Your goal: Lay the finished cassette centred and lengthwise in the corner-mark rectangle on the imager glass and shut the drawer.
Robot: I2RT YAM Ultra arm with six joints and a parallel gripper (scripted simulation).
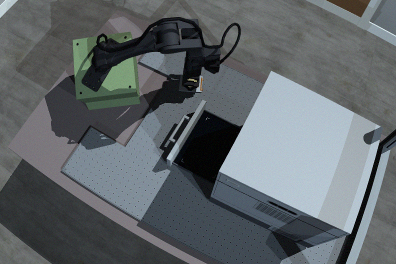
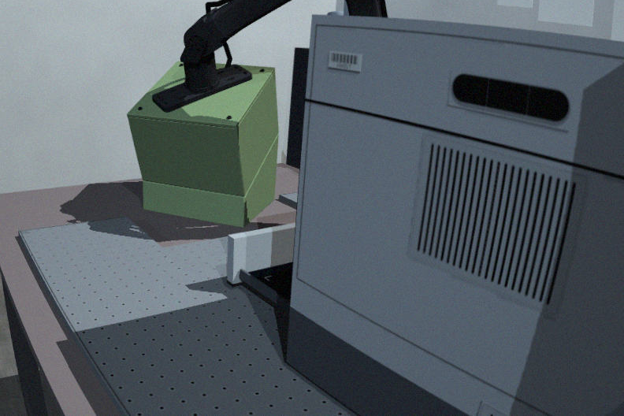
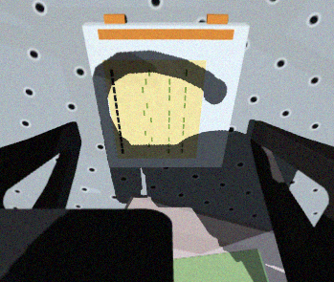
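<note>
My hand is 3 cm above the cassette FINISHED. From my hand the other things lie so: imager drawer 21 cm ahead, 24 cm to the right, 1 cm above.
</note>
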